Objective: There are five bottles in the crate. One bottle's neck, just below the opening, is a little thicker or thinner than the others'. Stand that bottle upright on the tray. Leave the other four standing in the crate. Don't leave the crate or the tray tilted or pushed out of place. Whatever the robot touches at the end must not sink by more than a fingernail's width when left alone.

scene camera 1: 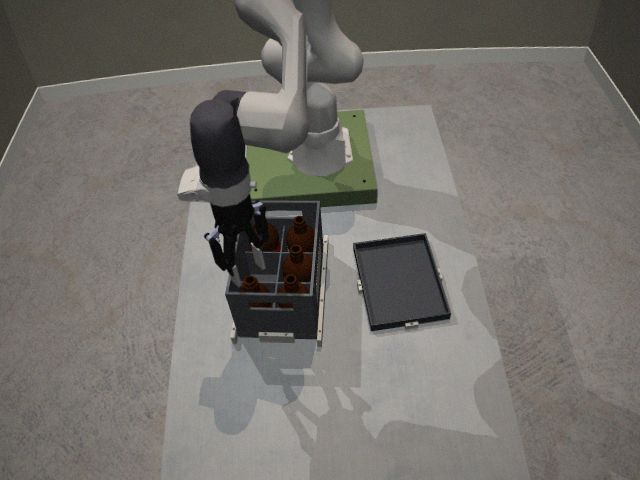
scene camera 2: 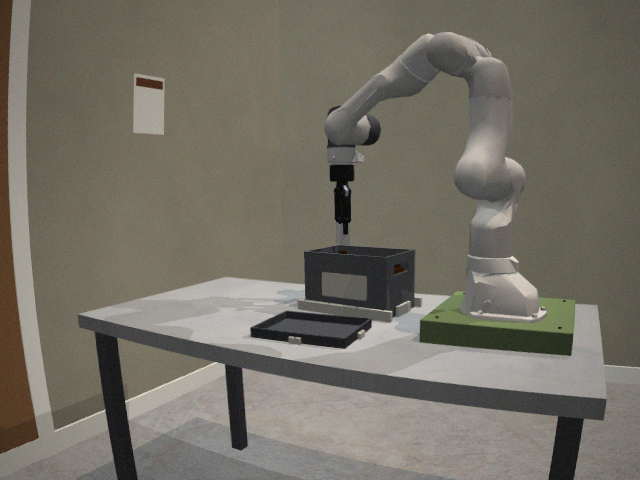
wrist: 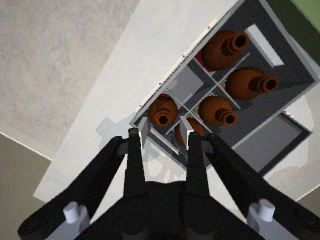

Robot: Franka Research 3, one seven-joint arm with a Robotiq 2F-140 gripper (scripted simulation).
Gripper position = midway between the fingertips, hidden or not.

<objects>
My gripper shows in scene camera 1 point(248, 273), in scene camera 2 point(342, 244) and in the wrist view point(163, 123). A dark grey crate shows in scene camera 1, in scene camera 2 point(364, 277) and in the wrist view. A black tray shows in scene camera 1, in scene camera 2 and in the wrist view point(266, 148). The same spot on the black tray: point(scene camera 1: 401, 279) is point(scene camera 2: 313, 331). The same spot on the dark grey crate: point(wrist: 190, 83) is point(scene camera 1: 270, 281).
</objects>
